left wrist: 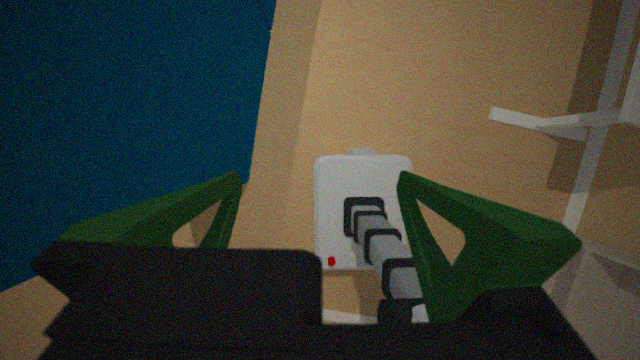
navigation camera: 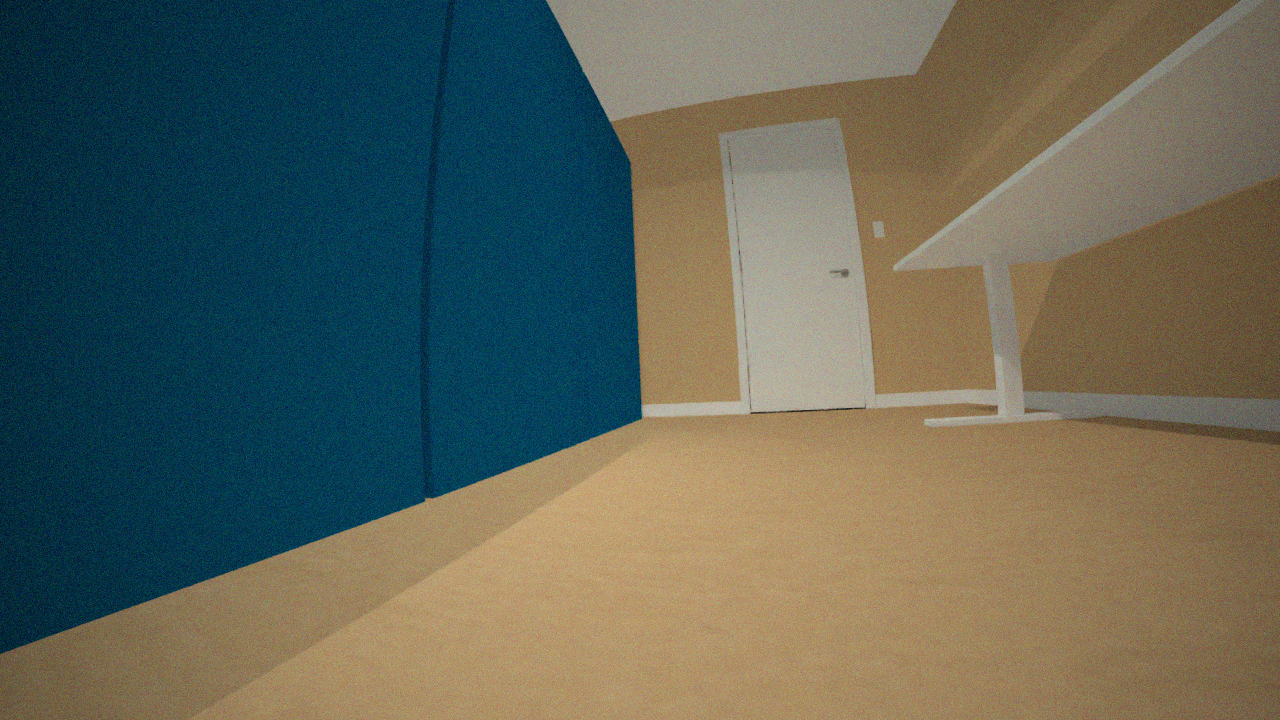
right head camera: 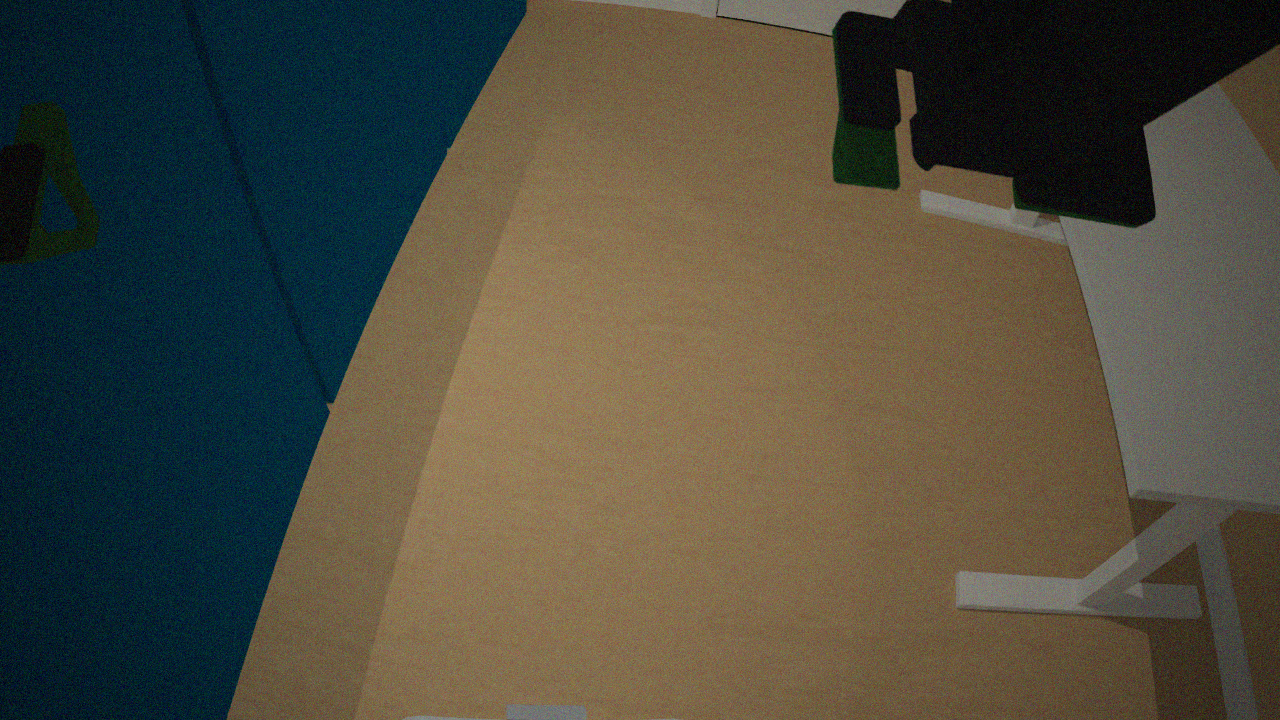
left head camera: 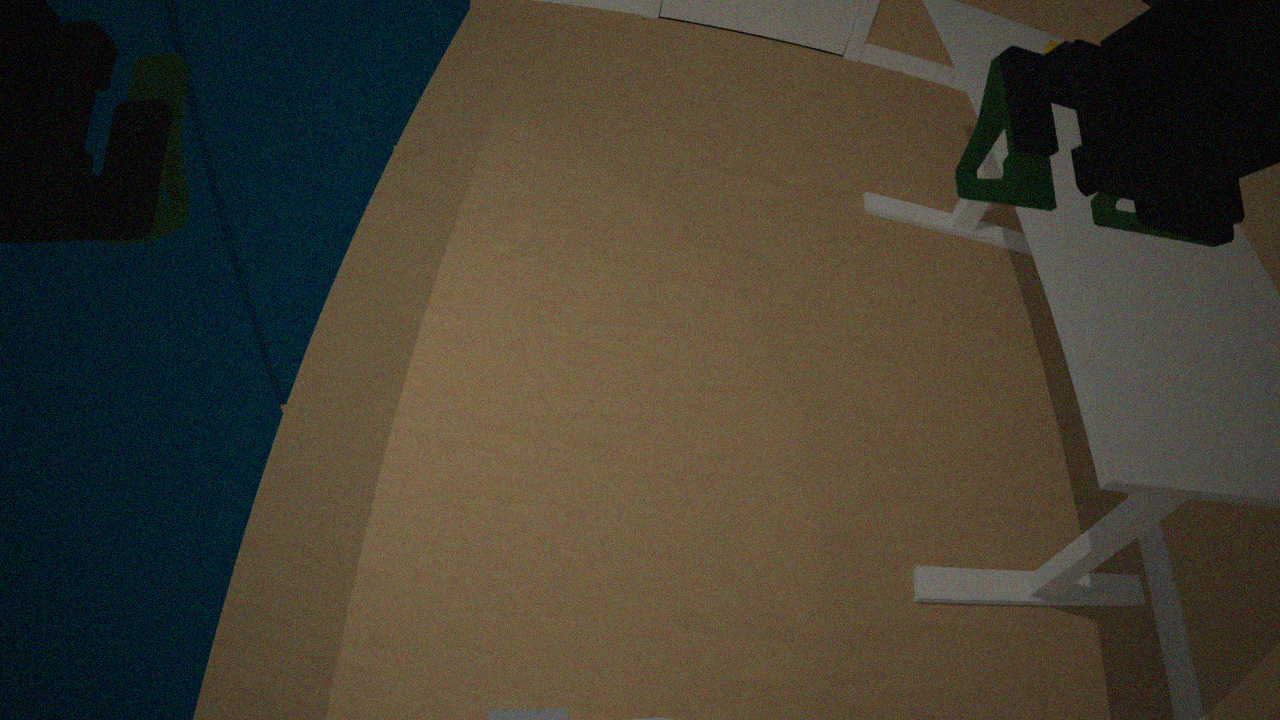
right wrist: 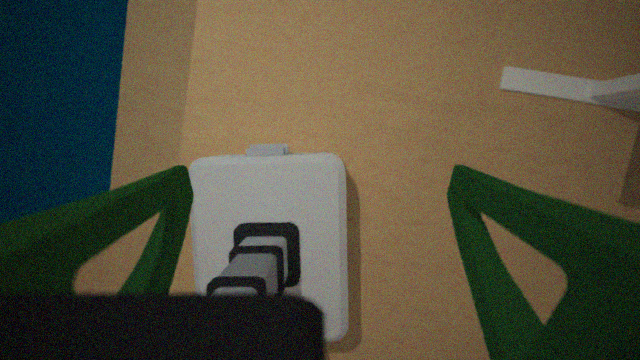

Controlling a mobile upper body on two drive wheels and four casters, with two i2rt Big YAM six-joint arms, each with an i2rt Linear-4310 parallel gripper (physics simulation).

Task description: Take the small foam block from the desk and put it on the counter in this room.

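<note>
The white desk runs along the right side. A tiny yellow patch shows at its far part in the left head camera, mostly hidden by the right arm; I cannot tell whether it is the foam block. No counter can be made out. My right gripper is open and empty; in the left head camera it overlaps the desk. My left gripper is open and empty, with part of it at the left edge of both head views, in front of the blue panels.
Tall blue panels stand along the left. A white door is in the far wall. The desk's white feet reach out over the floor. My white base shows below the wrists.
</note>
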